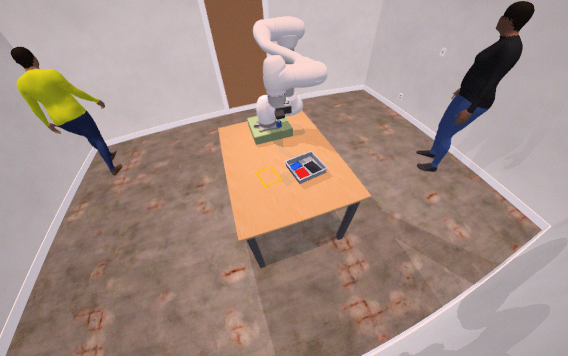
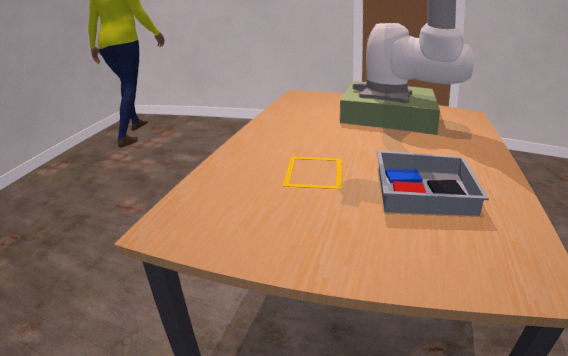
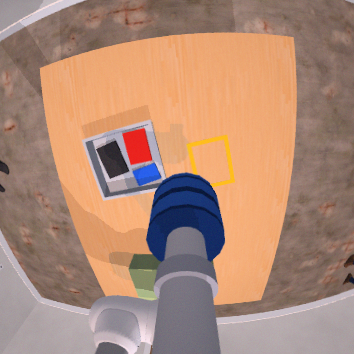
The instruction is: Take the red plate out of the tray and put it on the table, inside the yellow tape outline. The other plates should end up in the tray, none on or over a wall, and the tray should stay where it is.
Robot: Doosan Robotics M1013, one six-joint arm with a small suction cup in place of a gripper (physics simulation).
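Frame: origin at the arm's base, x right, y back, z down, level; metres.
Seen in the pictures: hand at its tool point: (image 1: 279, 126) (image 3: 184, 202); arm's base at its link origin: (image 1: 267, 125) (image 2: 386, 95).
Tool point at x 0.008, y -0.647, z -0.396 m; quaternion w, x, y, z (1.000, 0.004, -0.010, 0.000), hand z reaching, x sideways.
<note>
Pixels of each thing's top centre, then the offset from my tool point to it. Level surfaces: height alone.
- red plate at its top centre: (image 2: 411, 193) (image 3: 136, 146) (image 1: 303, 173) dx -0.163, dy +0.048, dz +0.467 m
- grey tray at its top centre: (image 2: 429, 172) (image 3: 123, 163) (image 1: 305, 164) dx -0.200, dy +0.098, dz +0.431 m
- blue plate at its top centre: (image 2: 403, 174) (image 3: 145, 174) (image 1: 295, 165) dx -0.134, dy +0.145, dz +0.468 m
- black plate at its top centre: (image 2: 449, 191) (image 3: 111, 159) (image 1: 312, 166) dx -0.257, dy +0.097, dz +0.469 m
- wooden table at its surface level: dz +0.481 m
The red plate (image 1: 302, 173) (image 2: 409, 187) (image 3: 137, 146) lies in the grey tray (image 1: 315, 175) (image 2: 432, 205) (image 3: 98, 172), beside the wall nearest the tape. A blue plate (image 1: 296, 165) (image 2: 404, 175) (image 3: 147, 174) lies very close to one short end of it. A black plate (image 1: 313, 167) (image 2: 446, 187) (image 3: 112, 159) lies across a strip of tray floor from the red one, slightly turned. The yellow tape outline (image 1: 264, 170) (image 2: 312, 187) (image 3: 230, 159) is on the table beside the tray and holds no plate. My blue suction cup (image 1: 278, 124) (image 3: 186, 200) is open and empty, apart from tray and plates.
The arm stands on a green base block (image 1: 274, 136) (image 2: 387, 114) (image 3: 144, 280) at the back of the wooden table (image 1: 280, 212) (image 2: 300, 240) (image 3: 200, 75). A person in yellow (image 1: 52, 95) (image 2: 117, 22) and a person in black (image 1: 492, 67) stand away from the table.
</note>
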